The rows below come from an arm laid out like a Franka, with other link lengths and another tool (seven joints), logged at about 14 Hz.
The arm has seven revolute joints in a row. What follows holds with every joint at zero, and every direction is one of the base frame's. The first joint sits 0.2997 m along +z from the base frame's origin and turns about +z. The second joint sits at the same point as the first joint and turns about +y. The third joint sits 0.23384 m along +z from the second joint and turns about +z. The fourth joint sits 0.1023 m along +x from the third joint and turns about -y. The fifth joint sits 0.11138 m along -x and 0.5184 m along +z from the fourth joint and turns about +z. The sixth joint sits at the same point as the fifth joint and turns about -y. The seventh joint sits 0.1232 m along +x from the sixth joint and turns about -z. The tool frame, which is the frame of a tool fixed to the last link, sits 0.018 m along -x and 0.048 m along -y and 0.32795 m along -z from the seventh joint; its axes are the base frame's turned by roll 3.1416, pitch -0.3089 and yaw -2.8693 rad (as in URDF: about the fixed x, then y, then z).
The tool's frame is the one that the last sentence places.
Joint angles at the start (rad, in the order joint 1, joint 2, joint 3, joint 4, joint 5, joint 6, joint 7):
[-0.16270, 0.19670, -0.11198, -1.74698, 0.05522, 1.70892, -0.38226]
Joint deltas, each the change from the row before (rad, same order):
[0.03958, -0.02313, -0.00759, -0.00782, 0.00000, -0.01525, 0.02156]
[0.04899, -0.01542, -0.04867, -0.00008, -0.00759, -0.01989, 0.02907]
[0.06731, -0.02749, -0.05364, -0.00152, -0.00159, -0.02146, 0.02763]
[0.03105, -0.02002, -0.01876, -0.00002, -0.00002, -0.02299, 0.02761]
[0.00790, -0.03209, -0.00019, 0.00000, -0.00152, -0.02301, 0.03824]
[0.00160, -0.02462, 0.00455, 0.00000, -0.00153, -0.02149, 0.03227]
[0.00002, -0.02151, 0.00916, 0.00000, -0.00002, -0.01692, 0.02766]
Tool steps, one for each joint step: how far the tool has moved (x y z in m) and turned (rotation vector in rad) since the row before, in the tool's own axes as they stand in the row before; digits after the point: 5 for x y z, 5 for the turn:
[-0.00558, 0.02257, -0.01183, 0.00718, 0.00435, -0.00854]
[0.01015, 0.00241, -0.00749, -0.00024, 0.01051, 0.02946]
[0.00624, 0.01226, -0.01604, 0.00403, -0.00057, 0.01566]
[0.00529, 0.01243, -0.01036, -0.00576, 0.00296, 0.01348]
[0.01012, 0.01059, -0.01680, -0.00835, -0.00902, 0.02694]
[0.00918, 0.00887, -0.01173, -0.00904, -0.00337, 0.02253]
[0.00648, 0.01003, -0.01067, -0.00633, -0.00462, 0.01567]

